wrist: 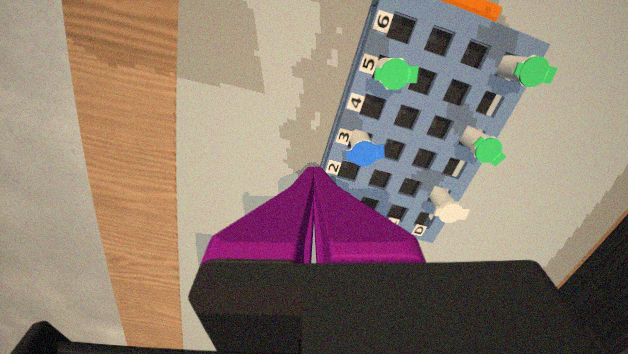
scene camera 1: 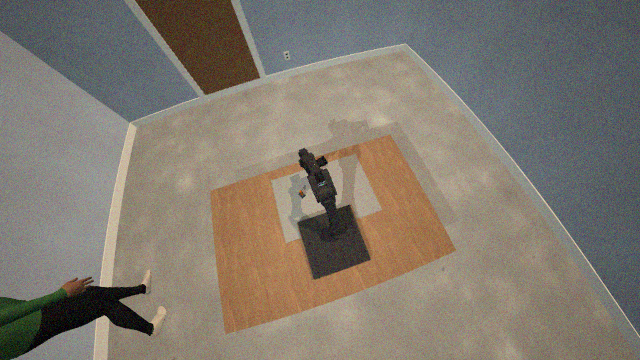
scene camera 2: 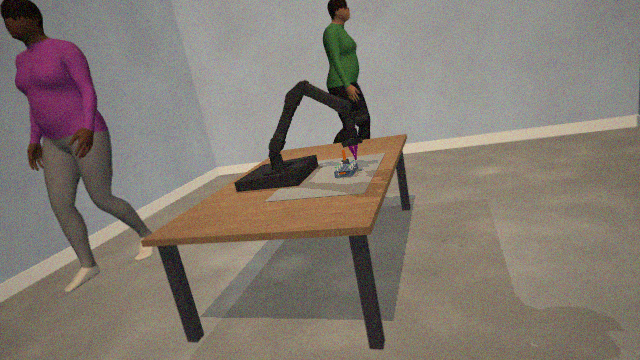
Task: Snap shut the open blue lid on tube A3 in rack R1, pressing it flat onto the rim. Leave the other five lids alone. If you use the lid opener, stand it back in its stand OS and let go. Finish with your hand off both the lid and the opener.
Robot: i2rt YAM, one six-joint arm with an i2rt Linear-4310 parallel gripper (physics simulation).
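Pixels of known places: gripper, between the fingertips: (wrist: 314,177) (scene camera 2: 356,159); arm's base, origin of its link: (scene camera 1: 338,233) (scene camera 2: 278,169).
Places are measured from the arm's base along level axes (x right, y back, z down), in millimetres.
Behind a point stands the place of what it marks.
Rack R1 (wrist: 420,137) {x -48, y -349, z 27 mm} (scene camera 2: 346,171) {x -3, y -371, z 35 mm} is a blue block with numbered rows. In the wrist view, the blue lid (wrist: 365,153) {x -62, y -378, z 8 mm} on tube A3 lies over the tube's top; whether it is fully flat on the rim I cannot tell. Green lids (wrist: 396,74) {x -24, y -383, z 8 mm} (wrist: 535,71) {x 2, y -328, z 8 mm} (wrist: 489,150) {x -36, y -323, z 8 mm} and a white lid (wrist: 452,212) {x -74, y -318, z 8 mm} cap other tubes. My gripper (wrist: 314,177) {x -81, y -397, z 2 mm} (scene camera 2: 354,156) {x -81, y -397, z 2 mm} has magenta fingers, shut and empty, above the rack beside row 2, apart from the blue lid. Its fingers hide the rack's near corner. An orange upright piece (scene camera 2: 344,155) {x -185, y -294, z 1 mm}, possibly the opener, stands near the rack.
The rack is on a grey mat (scene camera 1: 367,200) {x 236, y -180, z 57 mm} (scene camera 2: 310,195) {x 254, y -301, z 57 mm} on the wooden table (scene camera 1: 250,250) {x -559, y 14, z 59 mm} (scene camera 2: 250,220) {x 510, y -163, z 60 mm}. The black arm base (scene camera 1: 340,260) {x -15, y 150, z 9 mm} (scene camera 2: 270,179) {x 125, y -23, z 14 mm} stands beside the mat. An orange piece (wrist: 475,7) {x 18, y -356, z 33 mm} shows past row 6. Two people stand away from the table.
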